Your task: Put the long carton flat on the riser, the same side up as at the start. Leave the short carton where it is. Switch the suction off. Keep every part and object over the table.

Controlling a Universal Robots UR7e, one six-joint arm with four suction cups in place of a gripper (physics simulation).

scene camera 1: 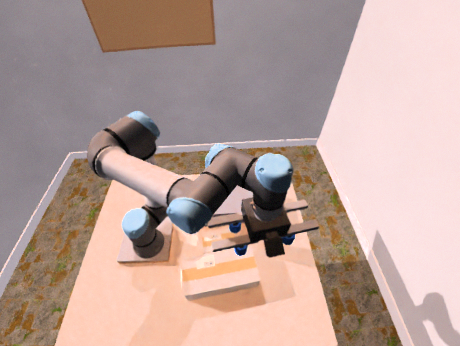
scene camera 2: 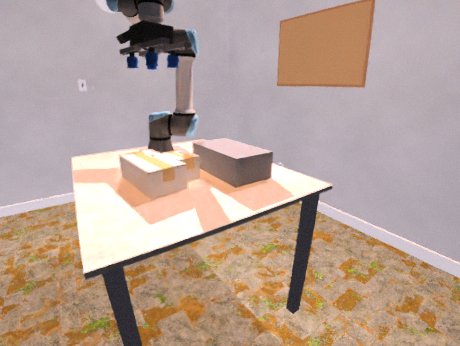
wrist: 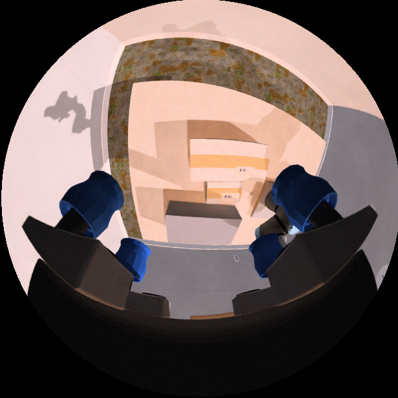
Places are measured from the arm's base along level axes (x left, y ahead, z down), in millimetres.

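Pixels of known places: hand at its tool point: [scene camera 2: 151,67]; arm's base at its link origin: [scene camera 1: 149,243].
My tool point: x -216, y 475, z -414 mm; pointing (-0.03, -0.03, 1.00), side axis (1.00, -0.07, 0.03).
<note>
For each thing: its middle in the pictures, then the offset to it from my tool point. Level surfaces: height alone.
- long carton at the middle of its body: [scene camera 2: 151,170] [scene camera 1: 220,272] dx +22, dy -142, dz +391 mm
- short carton at the middle of its body: [scene camera 2: 180,165] [scene camera 1: 219,243] dx +154, dy -129, dz +391 mm
- riser at the middle of its body: [scene camera 2: 229,159] [scene camera 1: 229,202] dx +371, dy -50, dz +383 mm
- table at its surface level: dz +443 mm
The long carton [scene camera 1: 220,270] [scene camera 2: 152,179] [wrist: 225,161] lies flat on the table, with an orange tape strip and a label on top. The short carton [scene camera 1: 210,239] [scene camera 2: 191,162] [wrist: 224,191] stands between it and the riser, partly hidden by the gripper in scene camera 1 and by the long carton in scene camera 2. The riser [scene camera 1: 234,201] [scene camera 2: 232,148] [wrist: 202,235] is a grey block with a bare top, largely covered by the arm in scene camera 1. My gripper [scene camera 1: 262,237] [scene camera 2: 152,60] [wrist: 199,225] hangs high above the table, its blue cups pointing down, touching nothing and holding nothing.
The arm's base plate [scene camera 1: 125,258] is beside the cartons, at the left in scene camera 1. The table [scene camera 1: 100,300] [scene camera 2: 115,240] [wrist: 165,107] has open edges above the patterned floor. A brown board [scene camera 1: 160,25] [scene camera 2: 325,50] hangs on the grey wall.
</note>
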